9 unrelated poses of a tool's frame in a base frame.
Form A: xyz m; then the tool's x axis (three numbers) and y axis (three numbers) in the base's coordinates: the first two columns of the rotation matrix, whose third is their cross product.
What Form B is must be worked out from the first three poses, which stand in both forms.
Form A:
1: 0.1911, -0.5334, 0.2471, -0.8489, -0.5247, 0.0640, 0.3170, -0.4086, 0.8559
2: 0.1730, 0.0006, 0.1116, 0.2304, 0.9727, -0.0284, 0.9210, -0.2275, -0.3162
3: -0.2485, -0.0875, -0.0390, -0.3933, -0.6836, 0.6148, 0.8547, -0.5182, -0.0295
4: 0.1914, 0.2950, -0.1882, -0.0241, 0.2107, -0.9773, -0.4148, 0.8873, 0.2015
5: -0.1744, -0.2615, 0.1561, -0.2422, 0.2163, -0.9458, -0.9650, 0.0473, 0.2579
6: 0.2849, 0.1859, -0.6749, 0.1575, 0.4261, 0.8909, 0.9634, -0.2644, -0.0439
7: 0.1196, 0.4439, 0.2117, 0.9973, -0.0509, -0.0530, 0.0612, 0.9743, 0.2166
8: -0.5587, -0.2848, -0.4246, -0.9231, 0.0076, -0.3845, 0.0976, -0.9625, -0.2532
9: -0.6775, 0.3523, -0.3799, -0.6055, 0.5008, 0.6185, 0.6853, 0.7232, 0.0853
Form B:
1:
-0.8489, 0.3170, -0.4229, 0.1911
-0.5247, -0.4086, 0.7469, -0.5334
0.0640, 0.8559, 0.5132, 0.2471
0, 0, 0, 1

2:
0.2304, 0.9210, -0.3140, 0.1730
0.9727, -0.2275, 0.0467, 0.0006
-0.0284, -0.3162, -0.9483, 0.1116
0, 0, 0, 1

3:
-0.3933, 0.8547, 0.3388, -0.2485
-0.6836, -0.5182, 0.5139, -0.0875
0.6148, -0.0295, 0.7881, -0.0390
0, 0, 0, 1

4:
-0.0241, -0.4148, 0.9096, 0.1914
0.2107, 0.8873, 0.4102, 0.2950
-0.9773, 0.2015, 0.0660, -0.1882
0, 0, 0, 1

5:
-0.2422, -0.9650, 0.1005, -0.1744
0.2163, 0.0473, 0.9752, -0.2615
-0.9458, 0.2579, 0.1973, 0.1561
0, 0, 0, 1

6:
0.1575, 0.9634, 0.2168, 0.2849
0.4261, -0.2644, 0.8652, 0.1859
0.8909, -0.0439, -0.4521, -0.6749
0, 0, 0, 1

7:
0.9973, 0.0612, 0.0406, 0.1196
-0.0509, 0.9743, -0.2193, 0.4439
-0.0530, 0.2166, 0.9748, 0.2117
0, 0, 0, 1

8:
-0.9231, 0.0976, -0.3720, -0.5587
0.0076, -0.9625, -0.2713, -0.2848
-0.3845, -0.2532, 0.8877, -0.4246
0, 0, 0, 1

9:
-0.6055, 0.6853, -0.4046, -0.6775
0.5008, 0.7232, 0.4755, 0.3523
0.6185, 0.0853, -0.7811, -0.3799
0, 0, 0, 1

